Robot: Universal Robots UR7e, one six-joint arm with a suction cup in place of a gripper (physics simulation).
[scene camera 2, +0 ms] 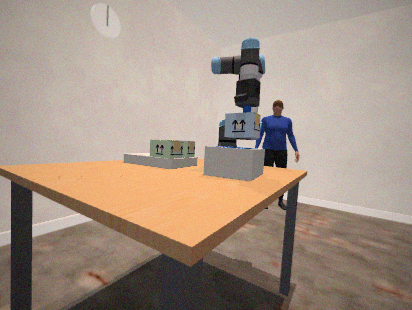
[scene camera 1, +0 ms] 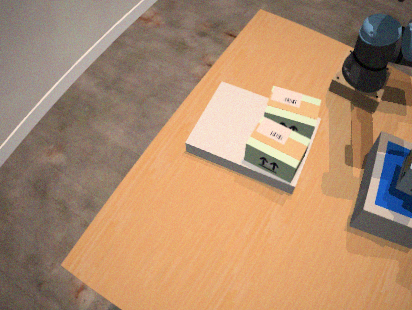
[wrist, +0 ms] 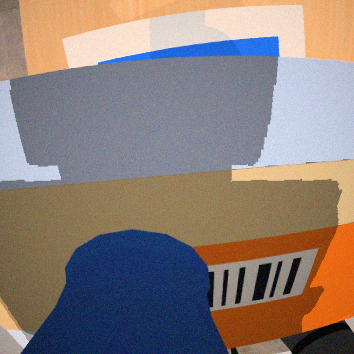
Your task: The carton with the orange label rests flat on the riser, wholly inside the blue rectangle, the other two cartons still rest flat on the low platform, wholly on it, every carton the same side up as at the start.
Labels:
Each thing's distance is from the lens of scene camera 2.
low platform (scene camera 2: 145, 159): 1.07 m
riser (scene camera 2: 239, 163): 0.79 m
The marked spots on the low platform and the riser are 0.50 m apart.

